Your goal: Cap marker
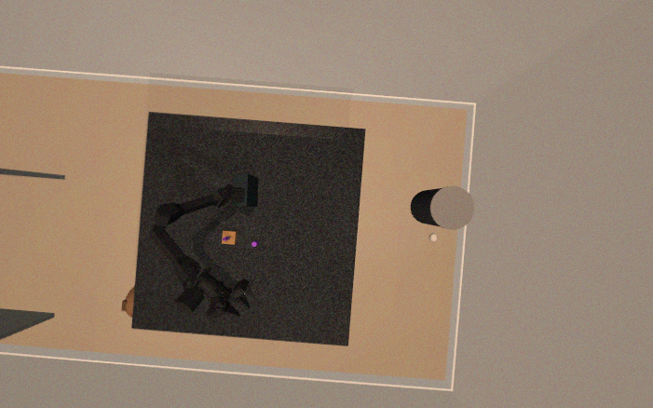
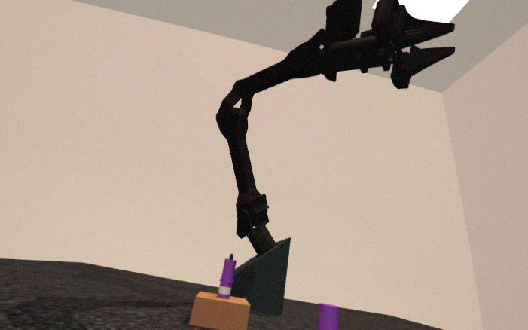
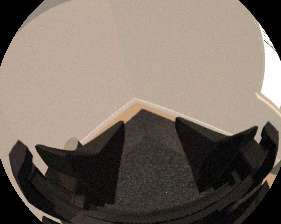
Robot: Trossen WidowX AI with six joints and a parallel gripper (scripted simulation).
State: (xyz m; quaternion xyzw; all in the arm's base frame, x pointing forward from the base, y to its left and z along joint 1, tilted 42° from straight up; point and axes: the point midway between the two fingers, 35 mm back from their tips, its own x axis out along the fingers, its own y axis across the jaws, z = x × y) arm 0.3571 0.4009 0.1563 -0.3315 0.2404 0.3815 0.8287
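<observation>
Right now my gripper tip is 16 cm past the purple cap, 14 cm to the left of it and 43 cm above it. Round my gripper tip: orange holder block 16 cm behind, 29 cm to the right, 43 cm below.
</observation>
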